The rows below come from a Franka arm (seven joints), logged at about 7 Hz.
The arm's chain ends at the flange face. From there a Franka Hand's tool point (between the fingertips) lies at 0.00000 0.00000 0.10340 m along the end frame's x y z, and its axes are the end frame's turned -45 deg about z.
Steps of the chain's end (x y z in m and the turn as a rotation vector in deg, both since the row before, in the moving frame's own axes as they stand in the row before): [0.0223, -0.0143, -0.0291, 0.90, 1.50, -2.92]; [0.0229, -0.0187, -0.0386, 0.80, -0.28, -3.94]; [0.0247, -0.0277, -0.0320, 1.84, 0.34, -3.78]
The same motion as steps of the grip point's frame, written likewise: [0.0290, 0.0063, -0.0291, -0.42, 1.70, -2.92]; [0.0300, 0.0016, -0.0386, 0.76, 0.37, -3.94]; [0.0398, -0.0041, -0.0321, 1.06, 1.54, -3.78]
